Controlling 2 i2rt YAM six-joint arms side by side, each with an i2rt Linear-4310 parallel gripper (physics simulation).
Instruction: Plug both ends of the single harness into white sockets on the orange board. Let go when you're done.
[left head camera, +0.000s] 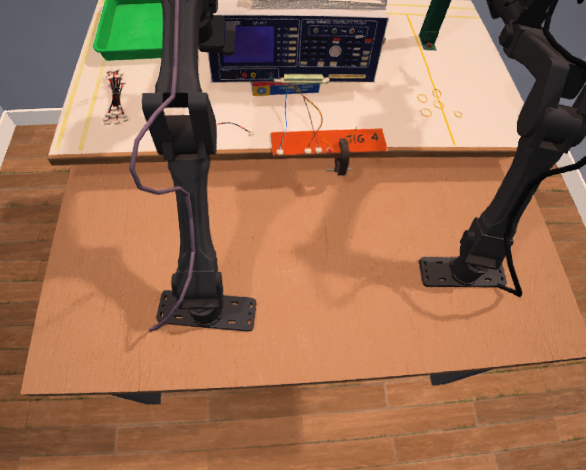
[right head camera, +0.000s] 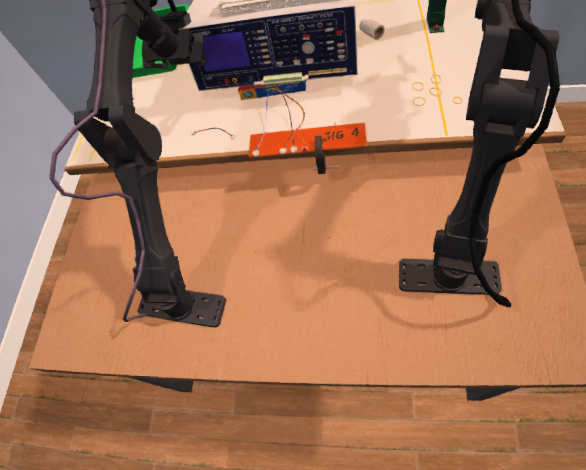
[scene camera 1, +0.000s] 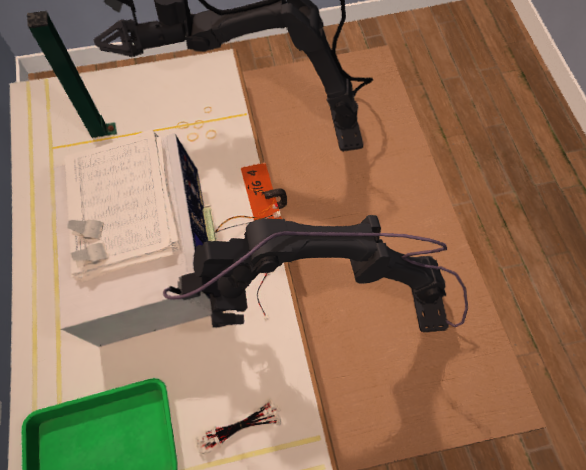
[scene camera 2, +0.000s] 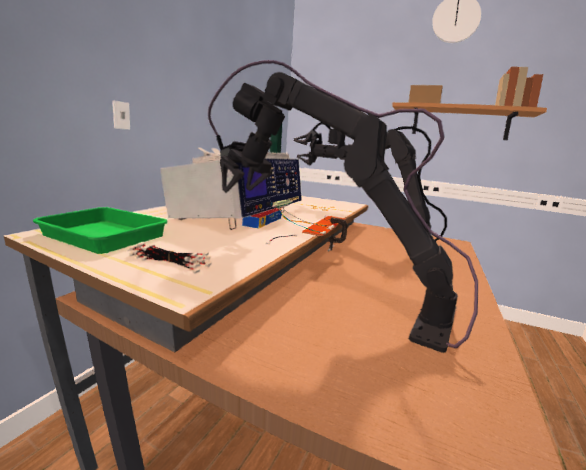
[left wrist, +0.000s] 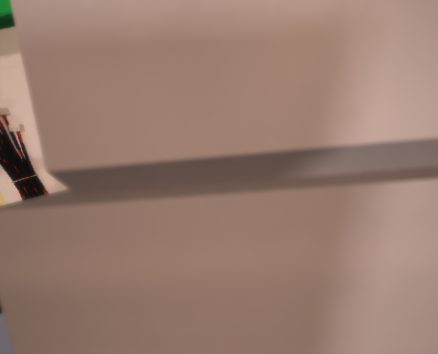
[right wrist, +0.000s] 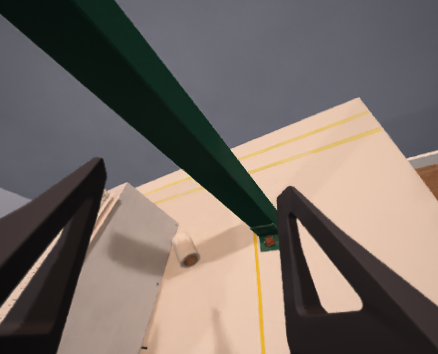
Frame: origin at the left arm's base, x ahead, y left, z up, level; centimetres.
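Where they show: left gripper, fingertip midpoint: (left head camera: 204, 52) (right head camera: 186, 64) (scene camera 1: 213, 305) (scene camera 2: 236, 190); right gripper, fingertip midpoint: (scene camera 1: 96, 44) (scene camera 2: 295, 147) (right wrist: 205, 180); left arm's base at its link origin: (left head camera: 207, 311) (right head camera: 181, 306) (scene camera 1: 426, 293) (scene camera 2: 434, 323); right arm's base at its link origin: (left head camera: 462, 272) (right head camera: 448, 277) (scene camera 1: 345, 122).
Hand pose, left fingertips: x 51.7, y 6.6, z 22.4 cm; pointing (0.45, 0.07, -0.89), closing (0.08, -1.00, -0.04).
Things, the pixels of their top centre, and the offset from my left fingertips. "*": a spot on its surface instead.
- single harness at a spot on its surface: (scene camera 1: 257, 296) (left head camera: 228, 122) (right head camera: 214, 127) (scene camera 2: 274, 237) * dx -8.9, dy -5.8, dz -12.2 cm
- orange board at its top centre: (right head camera: 306, 139) (left head camera: 329, 141) (scene camera 1: 264, 207) (scene camera 2: 326, 224) dx -12.2, dy -29.8, dz -11.9 cm
- socket at its top centre: (left head camera: 308, 150) dx -16.1, dy -24.9, dz -11.3 cm
- instrument at a spot on its surface: (left head camera: 295, 65) (right head camera: 272, 66) * dx +2.3, dy -20.4, dz -3.2 cm
- blue box at a spot on its surface: (left head camera: 300, 89) * dx +3.1, dy -22.1, dz -10.9 cm
- black clamp at its top centre: (right head camera: 321, 144) (left head camera: 348, 147) (scene camera 1: 274, 189) (scene camera 2: 339, 218) dx -15.1, dy -33.9, dz -10.1 cm
- harness bundle at its top centre: (scene camera 2: 167, 248) (scene camera 1: 238, 426) (left head camera: 111, 89) dx -3.6, dy +23.4, dz -9.4 cm
- green tray at its top centre: (scene camera 1: 98, 446) (scene camera 2: 101, 219) (left head camera: 137, 16) (right head camera: 150, 36) dx +24.3, dy +24.4, dz -8.2 cm
- green post at a spot on its surface: (right wrist: 200, 150) * dx +30.0, dy -59.6, dz +9.9 cm
The single harness (left head camera: 237, 124) (right head camera: 215, 129) (scene camera 1: 258, 296) (scene camera 2: 281, 237), a short thin red-black wire, lies on the white table left of the orange board (left head camera: 295, 142) (right head camera: 272, 144) (scene camera 2: 316, 228). In the left head view the left arm hides part of it. White sockets sit along the board's front edge, one (left head camera: 280, 151) at the left end and two, one of them a socket (left head camera: 308, 150) near the middle, with wires running to the board. My left gripper (scene camera 2: 245, 186) is open and empty beside the instrument's left side; its wrist view shows a close blurred surface. My right gripper (right wrist: 205, 180) (scene camera 2: 299, 149) is open and empty, raised near the green post.
The instrument (left head camera: 295, 65) (right head camera: 260, 62) stands behind the board, above a blue box (left head camera: 300, 89). A black clamp (left head camera: 342, 157) grips the board. A harness bundle (left head camera: 116, 95) (scene camera 1: 240, 426) (left wrist: 22, 167) and green tray (scene camera 1: 105, 435) lie at the side. A green post (right wrist: 200, 150) and rubber bands (left head camera: 425, 113) are farther right.
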